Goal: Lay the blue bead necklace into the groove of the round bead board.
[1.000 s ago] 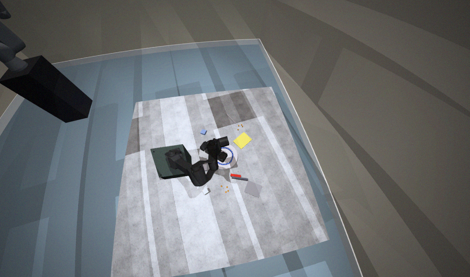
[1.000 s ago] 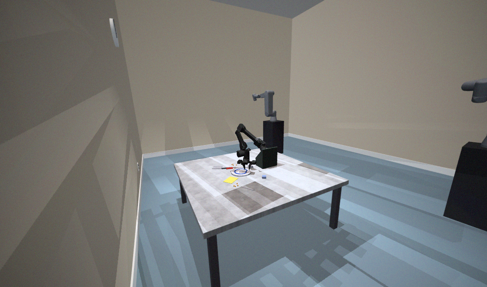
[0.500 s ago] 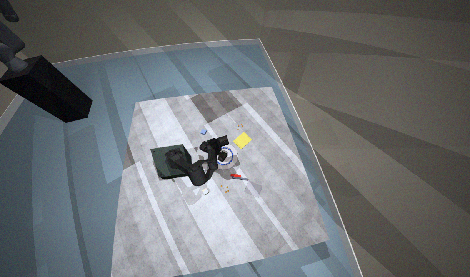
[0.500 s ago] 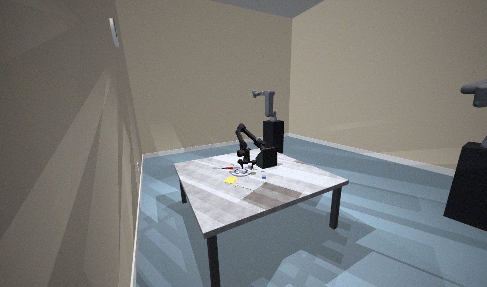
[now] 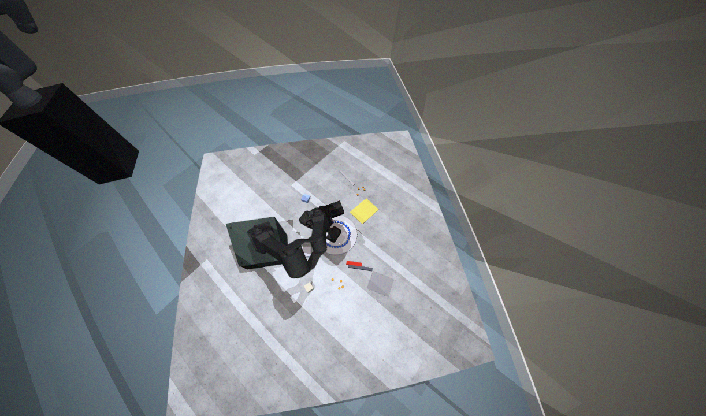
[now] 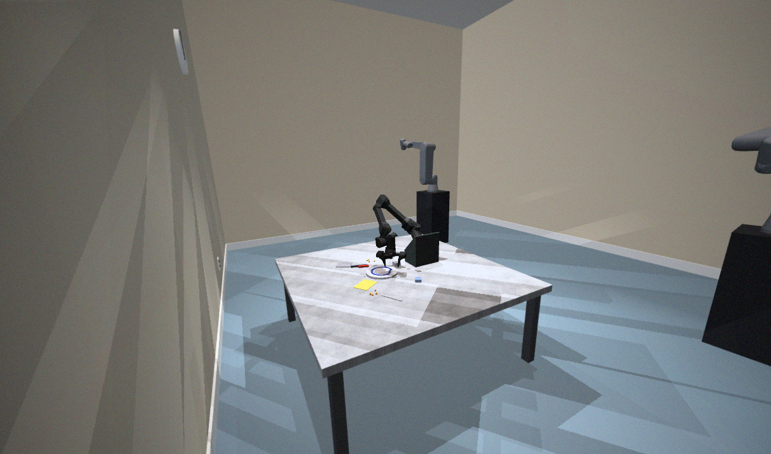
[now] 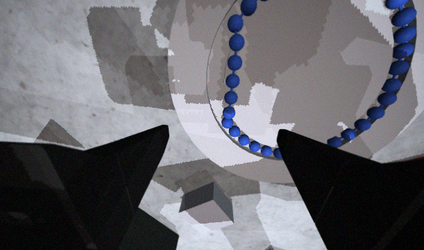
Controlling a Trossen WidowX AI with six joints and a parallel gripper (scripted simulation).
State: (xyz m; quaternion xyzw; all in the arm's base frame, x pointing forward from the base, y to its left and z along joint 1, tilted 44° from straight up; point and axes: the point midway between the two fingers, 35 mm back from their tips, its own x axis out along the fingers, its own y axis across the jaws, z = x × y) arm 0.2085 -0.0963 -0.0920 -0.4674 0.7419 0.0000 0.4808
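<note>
Right now the round white bead board is 7 cm ahead of my gripper tip, 2 cm to the right of it and 2 cm below it. The rest, counted from my gripper tip: blue block 4 cm behind, 22 cm to the left, 2 cm below; then yellow sheet 24 cm ahead, 7 cm to the left, 3 cm below; then grey tool 12 cm ahead, 19 cm to the right, 2 cm below.
</note>
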